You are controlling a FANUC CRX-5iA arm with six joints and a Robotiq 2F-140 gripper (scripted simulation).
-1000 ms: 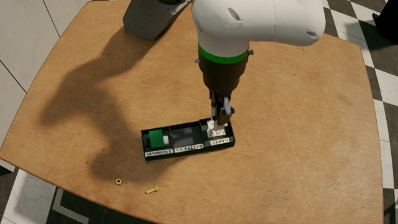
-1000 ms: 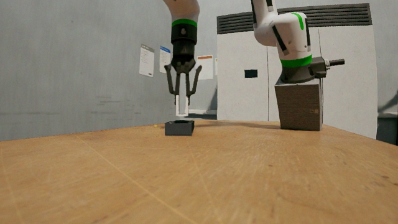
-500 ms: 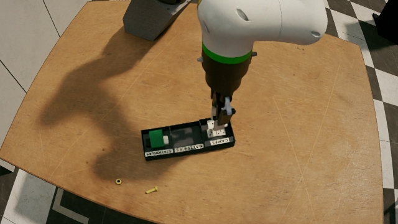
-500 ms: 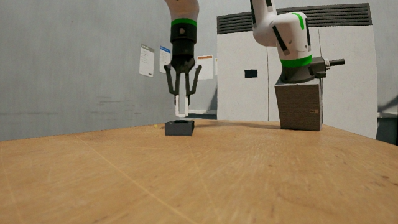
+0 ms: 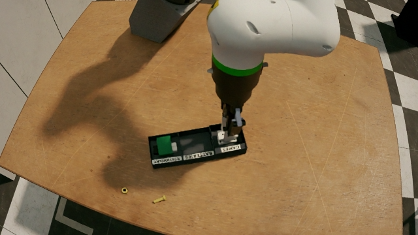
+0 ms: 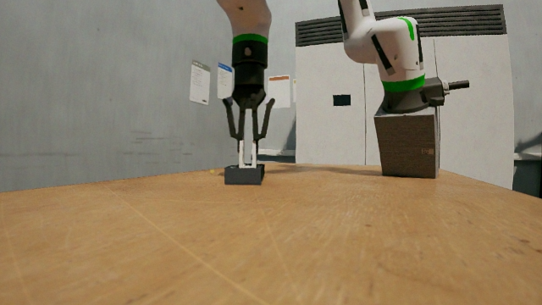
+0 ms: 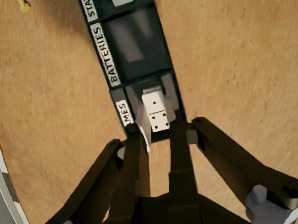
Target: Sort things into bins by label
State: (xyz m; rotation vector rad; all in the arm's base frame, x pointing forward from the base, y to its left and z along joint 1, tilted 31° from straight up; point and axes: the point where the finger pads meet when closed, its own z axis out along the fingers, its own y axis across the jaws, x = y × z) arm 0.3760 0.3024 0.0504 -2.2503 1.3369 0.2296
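My gripper is now 7 cm to the left of the black three-part bin tray, 5 cm short of it and 5 cm above it. The rest, counted from my hand: yellow bolt 22 cm ahead, 10 cm to the right, 6 cm below; white die-like block 3 cm below; flat green block 15 cm to the right, 8 cm ahead, 4 cm below.
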